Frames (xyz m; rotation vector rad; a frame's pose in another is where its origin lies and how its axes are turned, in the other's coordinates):
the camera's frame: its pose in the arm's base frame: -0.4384 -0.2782 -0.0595 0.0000 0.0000 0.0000
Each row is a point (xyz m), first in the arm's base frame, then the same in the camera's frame.
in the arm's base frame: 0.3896 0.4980 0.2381
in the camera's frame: 0.8280 0.7762 0.2976
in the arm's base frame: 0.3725 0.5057 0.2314
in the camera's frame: 0.8109 0.7839 0.2909
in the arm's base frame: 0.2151 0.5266 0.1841
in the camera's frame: 0.6535 0.8048 0.2436
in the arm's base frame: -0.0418 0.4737 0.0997
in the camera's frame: 0.3966 0.7519 0.1592
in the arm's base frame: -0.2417 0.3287 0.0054
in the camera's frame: 0.1967 0.6069 0.0649
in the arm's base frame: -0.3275 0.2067 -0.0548
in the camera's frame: 0.1109 0.4849 0.0047
